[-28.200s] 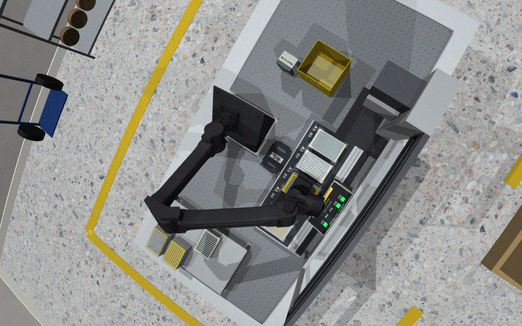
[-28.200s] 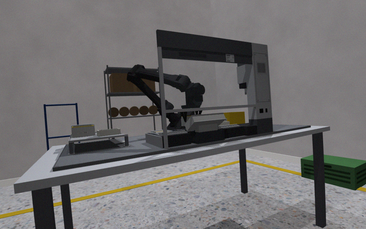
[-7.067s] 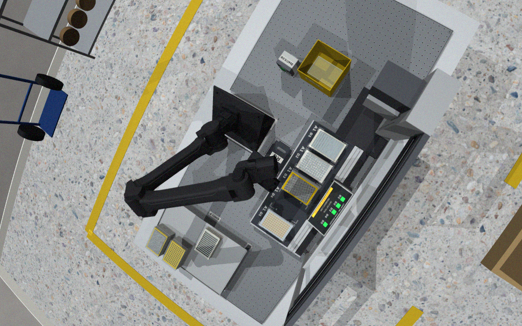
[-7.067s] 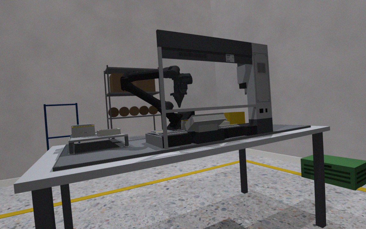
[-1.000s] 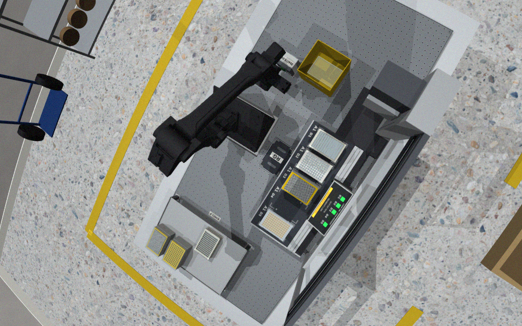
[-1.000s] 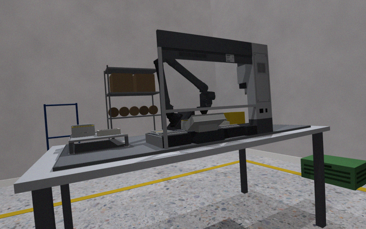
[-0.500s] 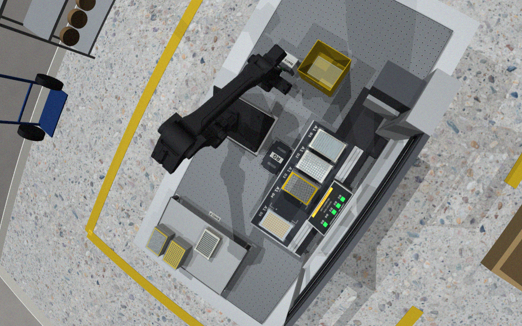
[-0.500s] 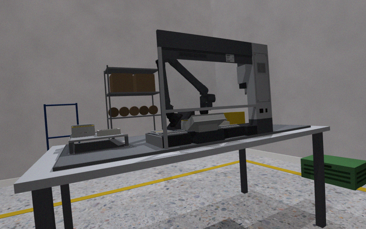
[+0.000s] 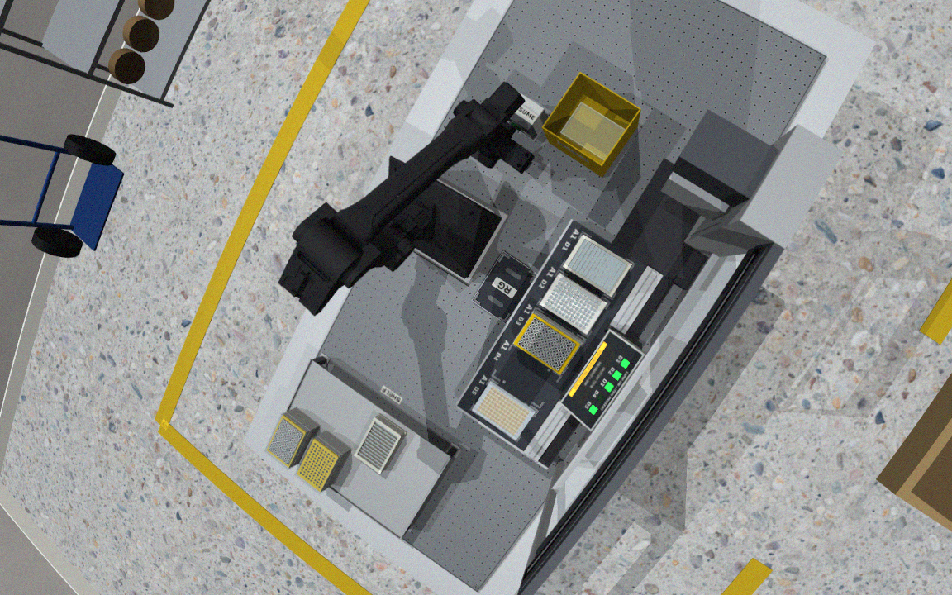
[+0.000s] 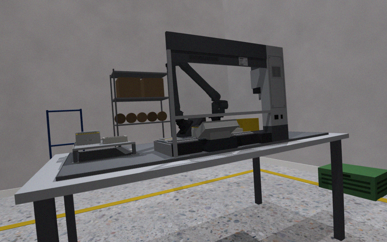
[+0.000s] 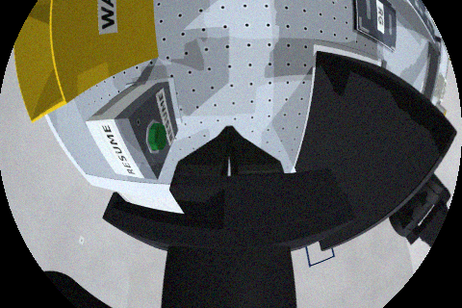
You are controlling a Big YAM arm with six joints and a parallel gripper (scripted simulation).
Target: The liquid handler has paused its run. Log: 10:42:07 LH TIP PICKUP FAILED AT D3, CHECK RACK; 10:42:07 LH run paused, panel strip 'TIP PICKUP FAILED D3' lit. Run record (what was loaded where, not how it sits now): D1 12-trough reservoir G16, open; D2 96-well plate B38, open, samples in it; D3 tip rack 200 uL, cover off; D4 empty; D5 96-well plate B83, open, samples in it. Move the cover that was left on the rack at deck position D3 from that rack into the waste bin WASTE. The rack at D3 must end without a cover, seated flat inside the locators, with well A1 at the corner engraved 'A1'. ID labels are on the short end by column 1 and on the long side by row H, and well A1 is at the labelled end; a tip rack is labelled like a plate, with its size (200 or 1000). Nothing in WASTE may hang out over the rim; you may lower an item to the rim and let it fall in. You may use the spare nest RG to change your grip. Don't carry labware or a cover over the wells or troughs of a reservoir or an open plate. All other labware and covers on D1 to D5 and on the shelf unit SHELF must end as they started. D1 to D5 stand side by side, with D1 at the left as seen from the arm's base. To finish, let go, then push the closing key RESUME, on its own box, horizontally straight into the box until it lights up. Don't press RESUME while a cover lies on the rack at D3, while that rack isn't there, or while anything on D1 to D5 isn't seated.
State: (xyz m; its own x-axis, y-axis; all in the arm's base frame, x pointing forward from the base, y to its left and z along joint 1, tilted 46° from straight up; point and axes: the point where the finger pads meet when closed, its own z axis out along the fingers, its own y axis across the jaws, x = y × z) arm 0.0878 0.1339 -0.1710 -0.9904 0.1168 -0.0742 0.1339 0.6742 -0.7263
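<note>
My hand is 1 cm short of the resume box, 9 cm to the right of it and 1 cm above it. The rest, counted from my hand: plate 32 cm ahead, 22 cm to the right, 2 cm below; then yellow waste bin 16 cm ahead, 14 cm to the left, 4 cm below; then clear cover 16 cm ahead, 15 cm to the left, 6 cm below.
</note>
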